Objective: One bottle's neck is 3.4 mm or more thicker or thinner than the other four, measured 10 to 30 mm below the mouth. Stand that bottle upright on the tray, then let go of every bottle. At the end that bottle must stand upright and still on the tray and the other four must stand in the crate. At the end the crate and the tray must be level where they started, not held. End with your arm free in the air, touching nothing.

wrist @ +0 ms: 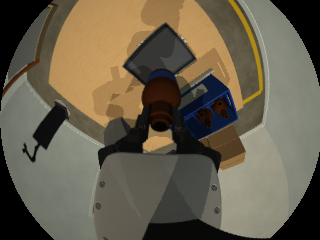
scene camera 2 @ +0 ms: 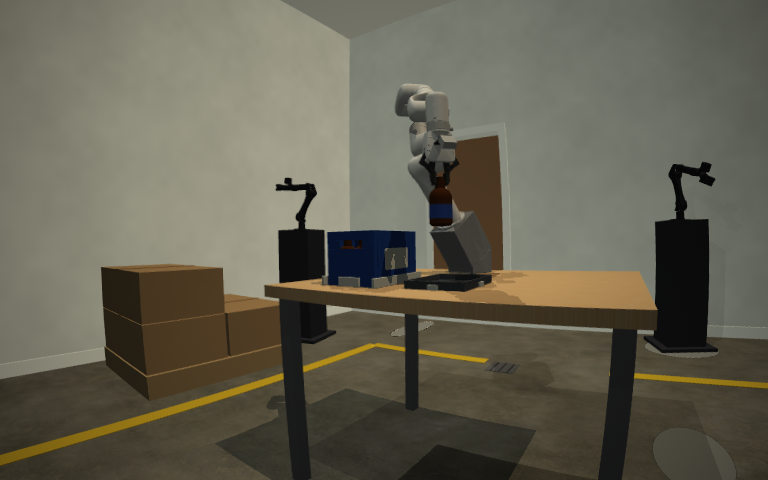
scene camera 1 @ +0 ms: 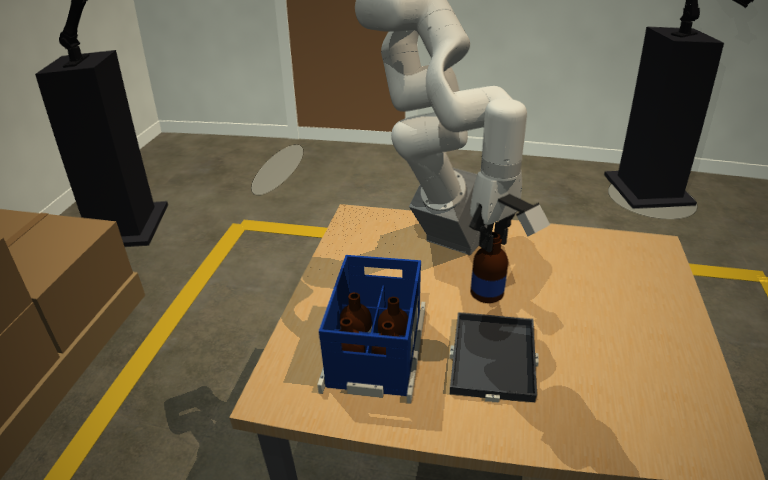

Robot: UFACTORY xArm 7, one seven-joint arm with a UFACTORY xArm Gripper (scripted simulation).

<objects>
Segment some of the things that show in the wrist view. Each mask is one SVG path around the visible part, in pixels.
My gripper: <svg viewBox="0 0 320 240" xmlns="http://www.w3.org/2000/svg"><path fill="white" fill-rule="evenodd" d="M99 149L98 159L101 170L94 198L94 226L97 240L270 239L243 237L220 230L222 200L218 170L221 162L221 153L205 147L203 143L191 136L190 130L185 127L183 116L179 114L178 107L174 107L172 110L173 122L171 124L172 140L177 144L176 154L143 153L143 143L148 139L150 125L148 121L148 106L143 106L142 114L138 115L135 127L129 130L129 134L115 142L114 145L111 144Z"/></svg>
A dark tray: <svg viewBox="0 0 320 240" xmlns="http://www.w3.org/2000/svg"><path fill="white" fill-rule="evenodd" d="M166 22L156 29L122 66L144 86L149 75L156 69L168 69L177 75L197 60L186 43Z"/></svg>
</objects>
